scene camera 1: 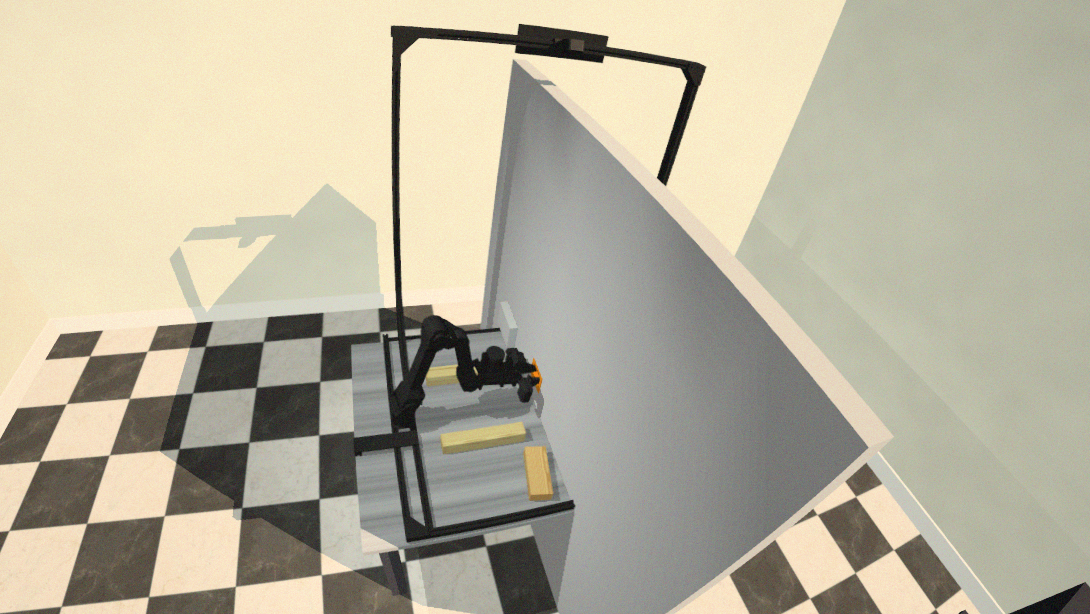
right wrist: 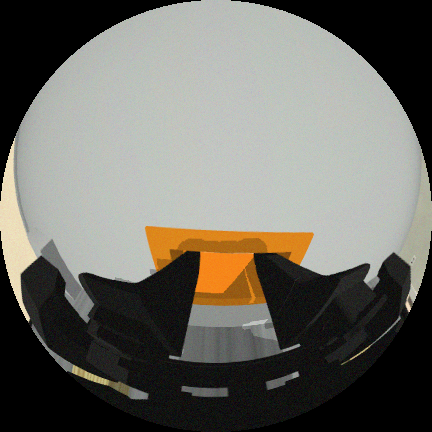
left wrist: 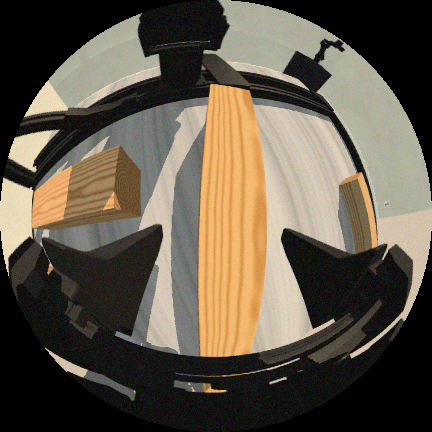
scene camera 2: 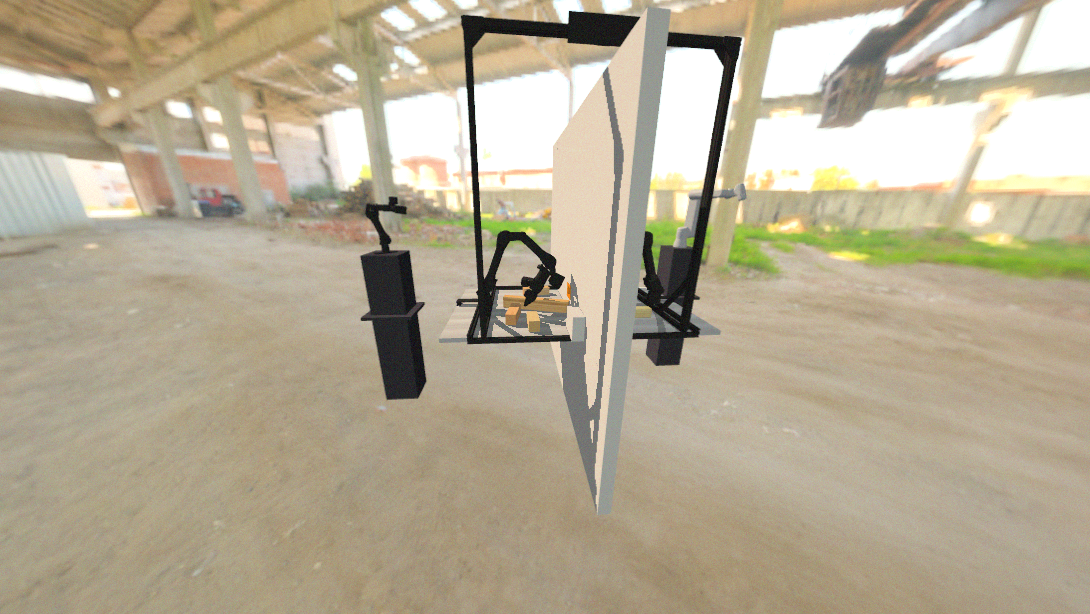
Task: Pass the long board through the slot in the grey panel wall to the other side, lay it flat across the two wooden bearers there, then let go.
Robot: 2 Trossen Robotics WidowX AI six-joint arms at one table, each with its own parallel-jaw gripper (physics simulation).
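Places are measured from the left arm's base along level axes (x right, y back, z down), in metres.
Pixels of known places: left gripper, fingertip midpoint: [left wrist: 224, 232] [scene camera 2: 527, 302]; left arm's base, link origin: [left wrist: 180, 79]; right arm's base, link origin: [scene camera 1: 402, 419] [scene camera 2: 653, 302].
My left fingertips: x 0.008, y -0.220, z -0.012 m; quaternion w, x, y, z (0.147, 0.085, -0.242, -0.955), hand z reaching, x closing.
Note:
For each thing: its top centre in the pictures, then the offset to it from my left fingertips. Level surfaces: height alone.
- long wooden board, top centre: [left wrist: 230, 314] [scene camera 2: 535, 298] dx +0.015, dy -0.044, dz -0.028 m
- orange frame, top centre: [right wrist: 231, 210] [scene camera 1: 545, 367] dx +0.035, dy -0.238, dz -0.107 m
- table, surface height: dz +0.031 m
The long wooden board [left wrist: 231, 201] [scene camera 2: 543, 302] lies lengthwise under my left gripper [left wrist: 224, 232] [scene camera 2: 537, 286], whose fingers stand wide open on either side of it and clear of it. The board's near end is hidden under the wrist. The grey panel wall [scene camera 1: 634, 335] [scene camera 2: 585, 244] [right wrist: 217, 120] splits the table. Its slot has an orange frame [right wrist: 225, 238] [scene camera 1: 537, 372]. My right gripper [right wrist: 227, 250] [scene camera 1: 529, 390] is half open and empty, with its tips right at the slot. Wooden blocks [scene camera 1: 483, 436] [scene camera 1: 538, 472] [scene camera 1: 442, 374] lie on the right arm's side.
More wooden blocks [left wrist: 86, 189] [left wrist: 358, 209] [scene camera 2: 512, 314] [scene camera 2: 534, 323] lie beside the board on the left arm's side. A black frame [scene camera 1: 398, 183] [scene camera 2: 472, 183] stands over the table [scene camera 1: 384, 487]. A black pillar [scene camera 2: 393, 317] with a camera stands apart.

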